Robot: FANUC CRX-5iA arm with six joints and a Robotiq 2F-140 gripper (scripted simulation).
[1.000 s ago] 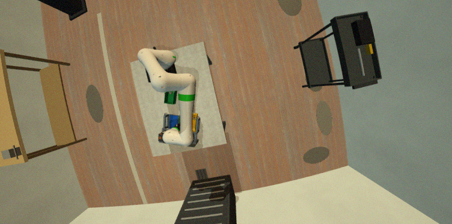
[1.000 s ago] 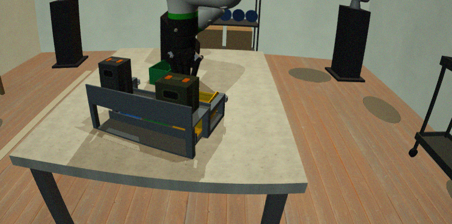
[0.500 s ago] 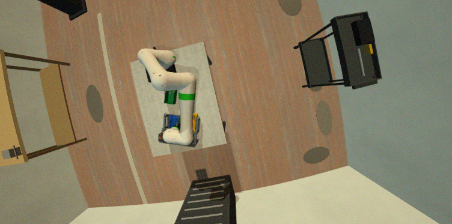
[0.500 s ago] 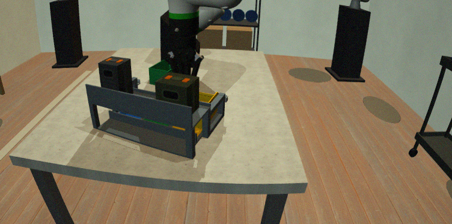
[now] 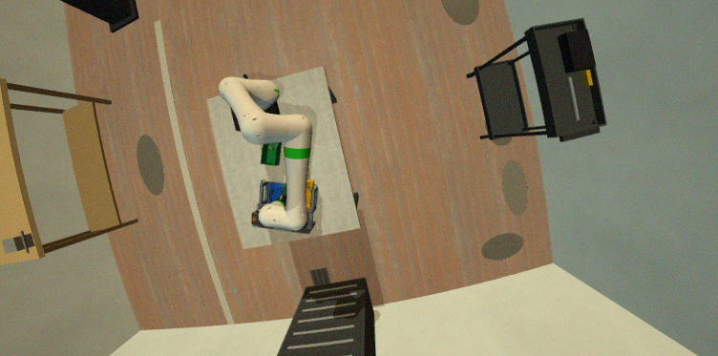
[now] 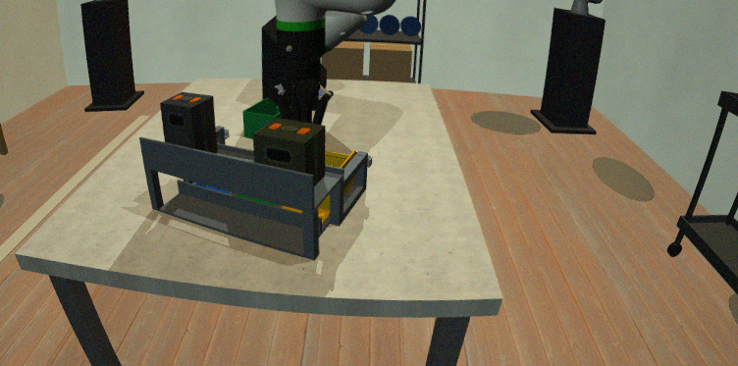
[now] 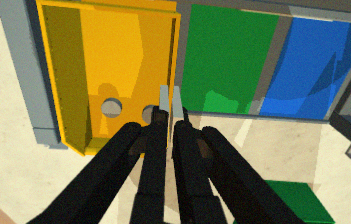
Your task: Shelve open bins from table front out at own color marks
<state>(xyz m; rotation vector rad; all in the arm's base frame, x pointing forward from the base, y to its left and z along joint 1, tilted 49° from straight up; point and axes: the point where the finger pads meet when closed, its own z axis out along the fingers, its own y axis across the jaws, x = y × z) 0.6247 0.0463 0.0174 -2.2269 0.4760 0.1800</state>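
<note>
Now: hand 10 mm short of the yellow bin, 50 mm to the right of it and 40 mm above it. The rest, counted from my hand: green bin 320 mm behind, 90 mm to the right, 50 mm below.
</note>
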